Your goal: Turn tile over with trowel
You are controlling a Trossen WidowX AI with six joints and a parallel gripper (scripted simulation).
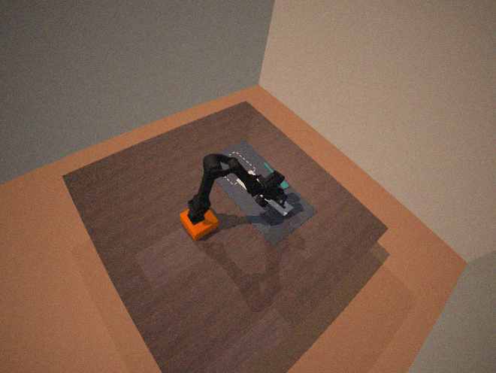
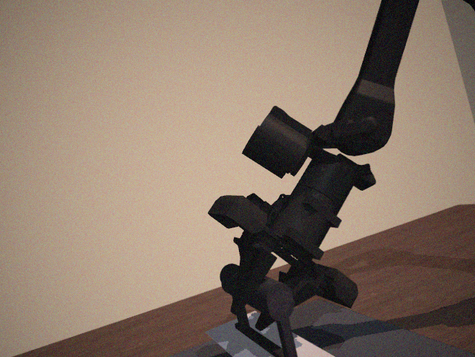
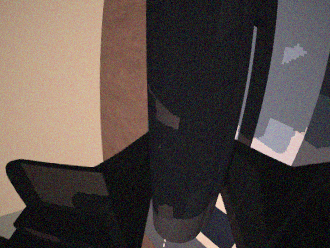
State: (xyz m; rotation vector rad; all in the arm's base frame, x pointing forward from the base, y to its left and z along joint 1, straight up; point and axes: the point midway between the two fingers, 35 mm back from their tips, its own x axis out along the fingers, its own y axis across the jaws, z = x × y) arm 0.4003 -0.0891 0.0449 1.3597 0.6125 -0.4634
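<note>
My gripper tip is now 110 mm to the right of the grey mat, 100 mm above it and 30 mm past it. From my gripper tip the other things lie so: slim teal tool: 110 mm ahead, 90 mm to the left, 80 mm below; trowel: 30 mm behind, 10 mm below; cream tile: 150 mm to the left, 80 mm below, 40 mm behind.
</note>
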